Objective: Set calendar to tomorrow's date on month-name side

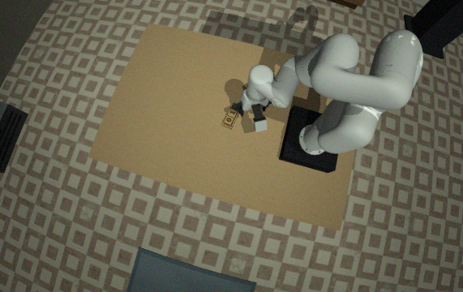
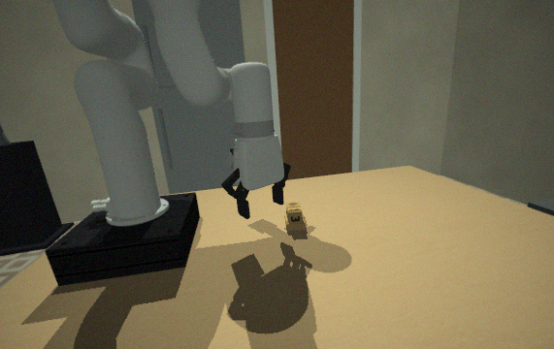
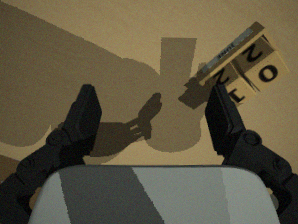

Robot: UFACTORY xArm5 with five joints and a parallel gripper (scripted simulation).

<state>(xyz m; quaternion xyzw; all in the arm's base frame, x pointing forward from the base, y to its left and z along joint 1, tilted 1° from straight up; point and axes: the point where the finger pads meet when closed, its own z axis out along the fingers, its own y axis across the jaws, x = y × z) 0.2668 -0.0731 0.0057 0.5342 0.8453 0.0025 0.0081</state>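
The wooden date cube lies 8 cm ahead of my hand, 2 cm to the left of it and 5 cm below it. The rest, counted from my hand: wooden calendar tray 8 cm ahead, 3 cm to the left, 6 cm below.
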